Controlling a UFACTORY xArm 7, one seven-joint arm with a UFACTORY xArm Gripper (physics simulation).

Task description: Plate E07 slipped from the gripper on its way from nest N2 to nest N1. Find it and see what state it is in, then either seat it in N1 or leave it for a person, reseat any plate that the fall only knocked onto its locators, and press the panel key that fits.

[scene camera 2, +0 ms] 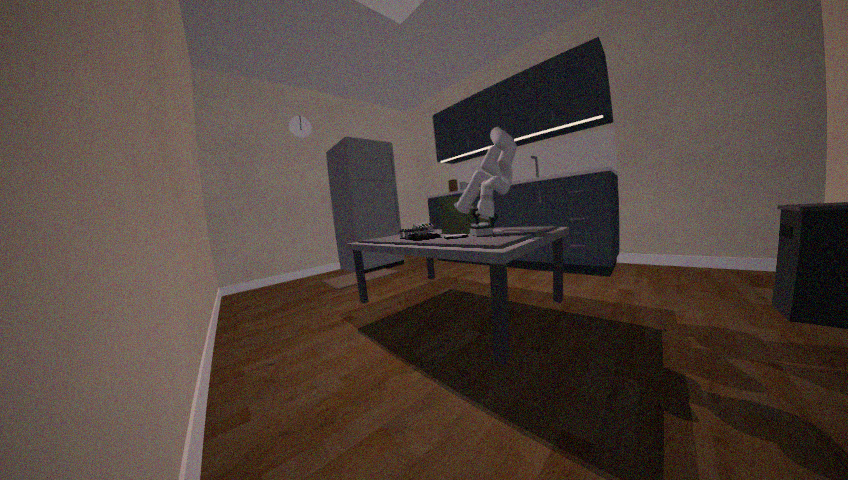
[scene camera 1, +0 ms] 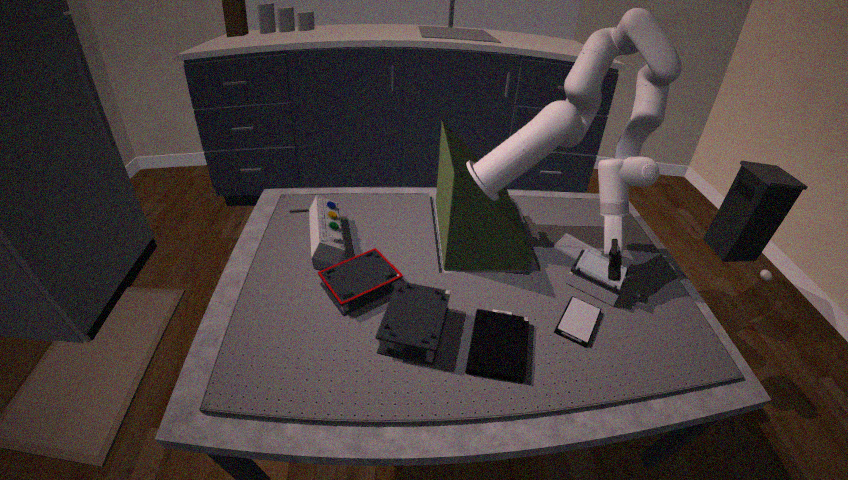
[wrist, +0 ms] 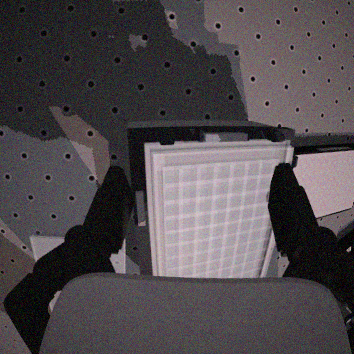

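Where they show: gripper, fingertip midpoint: (scene camera 2: pixel 484 226) (scene camera 1: pixel 615 274) (wrist: pixel 197 181); arm's base at its link origin: (scene camera 2: pixel 461 208) (scene camera 1: pixel 481 181).
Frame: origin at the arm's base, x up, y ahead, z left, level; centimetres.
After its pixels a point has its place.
A pale plate with a grid of wells (scene camera 1: pixel 595 262) @(x -10.4, y 16.3, z 31.1 cm) (wrist: pixel 215 215) @(x -11.0, y 18.2, z 35.1 cm) lies on a dark-edged nest (wrist: pixel 137 150) @(x -11.8, y 16.6, z 40.5 cm) at the right of the table. In the wrist view dark frame shows past its far and left edges, and its near end is hidden. No label is readable. My gripper (scene camera 1: pixel 614 273) @(x -12.1, y 18.4, z 37.0 cm) (wrist: pixel 197 181) @(x -12.1, y 18.4, z 37.0 cm) is open and empty above it, one finger by each long side. A smaller-looking white plate (scene camera 1: pixel 579 319) @(x -15.8, y 31.1, z 25.2 cm) (wrist: pixel 327 182) @(x -15.8, y 30.6, z 26.0 cm) lies in a low dark holder nearby. The key panel (scene camera 1: pixel 319 237) @(x -9.1, y 17.9, z -38.9 cm) has blue (scene camera 1: pixel 331 205) @(x -10.4, y 2.0, z -40.5 cm), yellow (scene camera 1: pixel 332 214) @(x -10.3, y 6.4, z -38.9 cm) and green (scene camera 1: pixel 334 226) @(x -10.4, y 11.4, z -36.9 cm) keys.
A red-outlined dark stand (scene camera 1: pixel 360 276) @(x -13.3, y 25.6, z -26.9 cm), a raised dark stand (scene camera 1: pixel 414 312) @(x -11.4, y 36.3, z -13.2 cm) and a flat black one (scene camera 1: pixel 499 344) @(x -15.2, y 40.0, z 5.1 cm) stand left of the plates. A green wedge (scene camera 1: pixel 484 237) @(x -7.7, y 13.8, z 1.3 cm) carries the arm base at the back. A pale flat piece (wrist: pixel 47 247) @(x -16.5, y 4.5, z 37.1 cm) shows beside the left finger.
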